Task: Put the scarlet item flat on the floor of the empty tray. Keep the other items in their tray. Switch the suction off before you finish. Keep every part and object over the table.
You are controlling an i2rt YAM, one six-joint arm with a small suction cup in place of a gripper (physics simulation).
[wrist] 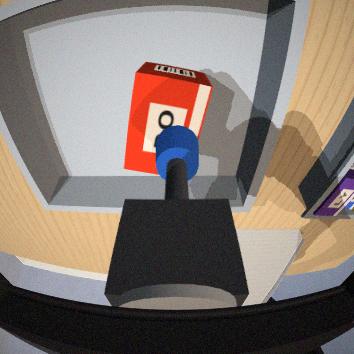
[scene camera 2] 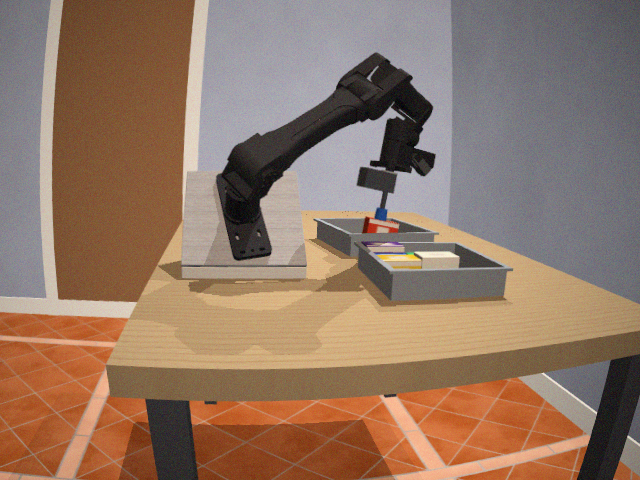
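Pixels of known places: hand, its tool point: [wrist: 176,137] [scene camera 2: 379,224]; arm's base, origin of its link: [wrist: 250,300] [scene camera 2: 241,213].
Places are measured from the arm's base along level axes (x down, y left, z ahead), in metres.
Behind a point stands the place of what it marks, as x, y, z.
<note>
The scarlet box [scene camera 2: 381,225] @(0.047, 0.135, 0.348) [wrist: 167,95] @(0.042, 0.155, 0.384) hangs from the blue suction cup of my gripper [scene camera 2: 381,214] [wrist: 177,145], which is on its upper face. The box is inside the outline of the empty grey tray [scene camera 2: 330,239] @(0.089, 0.201, 0.248) [wrist: 90,75] @(0.101, 0.225, 0.379), slightly tilted in the scene view. Its lower part is hidden behind the tray's near wall, and its shadow falls to the right on the tray floor, so it looks raised. The other tray [scene camera 2: 447,285] @(0.081, -0.269, 0.282) [wrist: 332,155] @(0.084, -0.039, 0.302) holds a purple box [scene camera 2: 382,247] @(0.053, -0.084, 0.248) [wrist: 342,197] @(0.051, -0.064, 0.261), a yellow box [scene camera 2: 400,261] @(0.058, -0.181, 0.237), a white box [scene camera 2: 436,259] @(0.055, -0.192, 0.303) and a sliver of green.
The arm's base plate [scene camera 2: 250,240] @(0.040, -0.056, 0.006) is on a pale slanted board [scene camera 2: 284,232] @(0.030, -0.040, 0.072) [wrist: 270,250] @(0.060, -0.011, 0.111) at the table's left. The two trays stand close together, the item tray nearer the scene camera. Their raised walls are the nearest obstacles around the held box.
</note>
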